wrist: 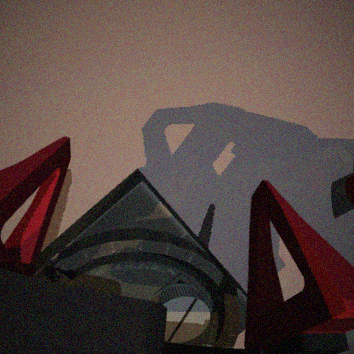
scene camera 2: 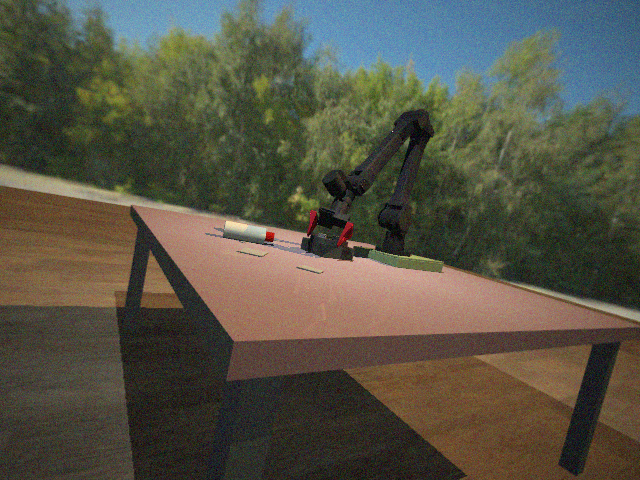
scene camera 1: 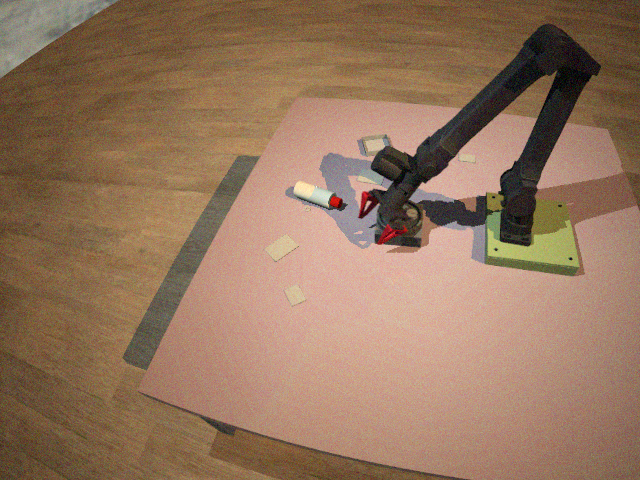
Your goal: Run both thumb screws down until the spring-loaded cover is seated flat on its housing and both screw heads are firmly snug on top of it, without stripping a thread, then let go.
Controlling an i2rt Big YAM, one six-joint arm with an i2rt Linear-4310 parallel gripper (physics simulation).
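Frame: origin at the arm's base, x ahead, y up, z right, level; millimetres.
Seen in the pictures: gripper, fingertip midpoint: (wrist: 166, 167) (scene camera 2: 322, 241) (scene camera 1: 369, 231); arm's base, origin of the base link: (scene camera 2: 392, 253) (scene camera 1: 515, 228).
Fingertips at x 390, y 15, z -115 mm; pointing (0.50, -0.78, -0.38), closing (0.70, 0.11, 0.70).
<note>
Offsets run from my fingertips to a thing's middle. "*": to the spot under its first point. Level surfaces: height alone.
The dark square housing @(dz +71, dx -68, dy -21 mm) (scene camera 1: 397, 240) (scene camera 2: 330, 251) (wrist: 141, 196) stands on the pink table, with the round cover @(dz +71, dx -68, dy -7 mm) (wrist: 134, 272) inside its ring. One pale slotted screw head @(* dz +69, dx -33, dy +17 mm) (wrist: 189, 320) shows at the bottom of the wrist view, right of the gripper's dark body; the other screw is hidden there. My gripper (scene camera 1: 370, 229) (scene camera 2: 324, 240) (wrist: 166, 167) is open and empty, with its red fingers spread low over the housing, one on either side. Whether the cover lies flat or the heads touch it cannot be told.
A white tube with a red cap @(dz +121, dx +187, dy -24 mm) (scene camera 1: 315, 195) (scene camera 2: 245, 232) lies left of the housing. Flat cream tiles @(dz -74, dx +232, dy -48 mm) (scene camera 1: 281, 248) (scene camera 2: 251, 253) lie on the table @(dy -49 mm) (scene camera 1: 361, 361) (scene camera 2: 387, 304). A small shallow tray @(dz +422, dx +81, dy -39 mm) (scene camera 1: 366, 148) is behind. The arm's yellow-green base plate (scene camera 1: 532, 261) (scene camera 2: 408, 260) is on the right.
</note>
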